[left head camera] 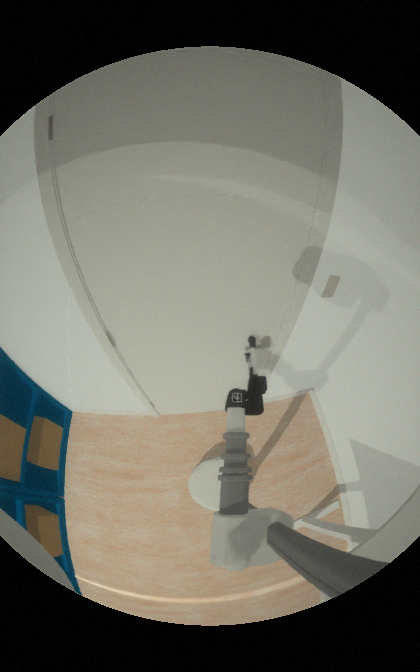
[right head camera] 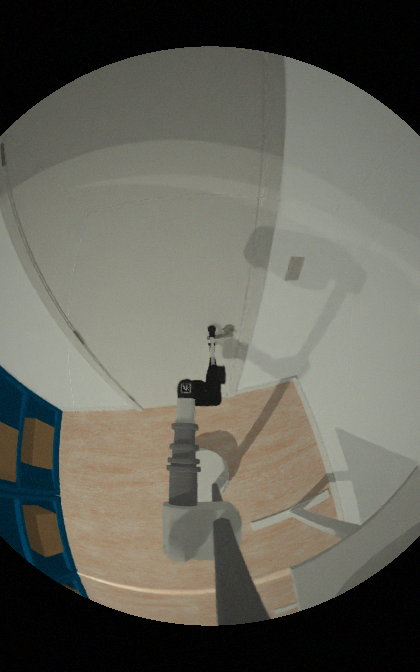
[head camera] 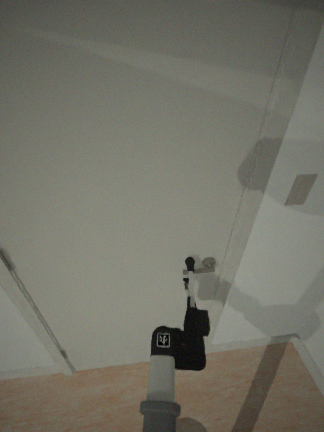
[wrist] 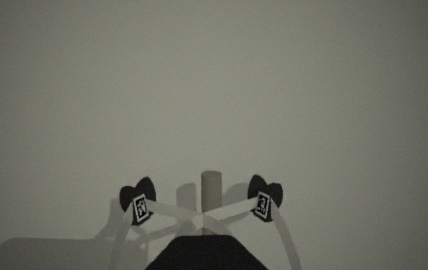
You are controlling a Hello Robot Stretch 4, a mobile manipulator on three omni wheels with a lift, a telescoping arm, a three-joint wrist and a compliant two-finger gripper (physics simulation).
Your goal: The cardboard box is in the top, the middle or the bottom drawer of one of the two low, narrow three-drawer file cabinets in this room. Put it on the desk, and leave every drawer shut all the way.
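Places are measured from the robot's base along level axes (x down, y back, z left), in metres.
Pixels of known places: gripper, fingertip midpoint: (head camera: 188,267).
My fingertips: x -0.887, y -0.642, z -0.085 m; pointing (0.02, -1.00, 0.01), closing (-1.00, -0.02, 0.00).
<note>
Behind a point stands the place of what it marks.
My gripper (head camera: 189,268) {z -0.085, x -0.887, y -0.642 m} (left head camera: 250,346) (right head camera: 211,334) (wrist: 201,191) {z -0.085, x -0.887, y -0.642 m} is open in front of a pale closed door (head camera: 130,175) {z 0.111, x -1.275, y -0.622 m} (left head camera: 190,280) (right head camera: 160,270). The door's lever handle (head camera: 204,270) {z -0.142, x -0.903, y -0.621 m} (right head camera: 223,334) (wrist: 211,189) {z -0.075, x -0.896, y -0.605 m} stands between the spread fingers in the wrist view, a little right of the middle. No grip on it shows. How deep the fingertips reach past the handle is hard to tell. The file cabinets, their drawers and the task's box in a drawer do not show. A pale surface (right head camera: 345,565) at the lower right may be a desk; I cannot tell.
A blue shelf unit (left head camera: 64,455) (right head camera: 57,450) with cardboard boxes (left head camera: 46,442) (right head camera: 39,442) stands at the left. A round white object (left head camera: 204,484) (right head camera: 211,470) is below my arm. White foot bars (right head camera: 272,519) lie at the lower right. A wall (head camera: 280,260) {z -0.495, x -0.840, y -0.751 m} adjoins the door's right side.
</note>
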